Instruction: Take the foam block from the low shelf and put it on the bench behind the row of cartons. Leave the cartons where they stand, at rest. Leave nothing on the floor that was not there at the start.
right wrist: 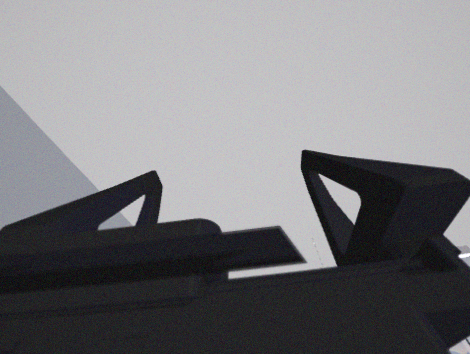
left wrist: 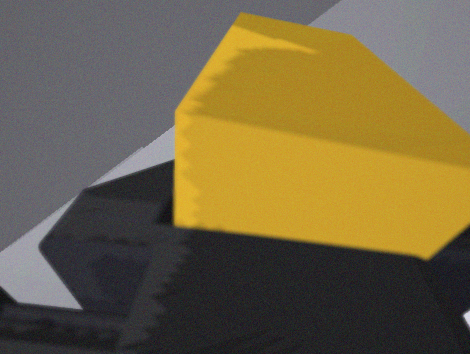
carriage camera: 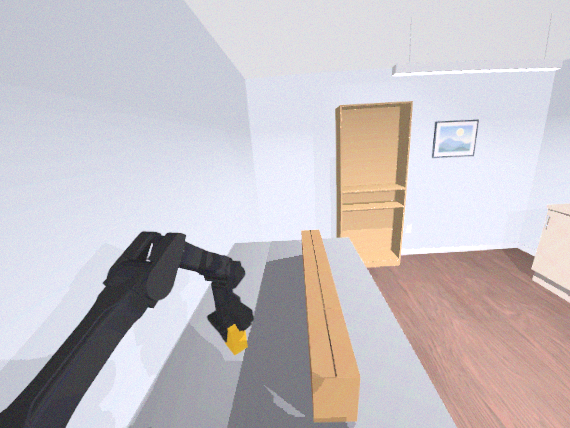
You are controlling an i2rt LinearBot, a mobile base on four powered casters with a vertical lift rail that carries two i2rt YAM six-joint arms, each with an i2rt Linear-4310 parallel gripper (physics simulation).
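Places are measured from the left arm's base along level axes (x ahead, y left, z up), in centimetres.
Where they show: right gripper, between the fingertips: [right wrist: 229, 168].
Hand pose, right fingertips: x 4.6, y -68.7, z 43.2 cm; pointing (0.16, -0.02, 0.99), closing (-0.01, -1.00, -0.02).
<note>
Each offset is from my right fingertips to the top centre of the thing. "*": to the spot under its first point. Level surfaces: height alone.
The yellow foam block @(dx +41.2, dy +54.0, dz -50.7 cm) [carriage camera: 237, 341] [left wrist: 320, 185] is between the fingers of my left gripper [carriage camera: 234, 331] [left wrist: 265, 155], which is shut on it. In the carriage camera the block hangs to the left of the carton row, on the wall side, over the grey bench @(dz -74.9 cm) [carriage camera: 387, 360]. Its exact height above the bench top is hard to tell. The row of tan cartons @(* dx +46.2, dy +24.8, dz -56.9 cm) [carriage camera: 327, 320] stands in a line along the bench. My right gripper [right wrist: 229, 168] is open and empty in the right wrist view, with the pale ceiling behind it. The low shelf cannot be made out.
A pale wall [carriage camera: 125, 165] rises at the left of the bench. A tall wooden bookcase [carriage camera: 407, 165] stands beyond the bench's far end. Wooden floor @(dz -166.3 cm) [carriage camera: 475, 325] lies to the right, with a beige cabinet [carriage camera: 557, 250] at the right edge.
</note>
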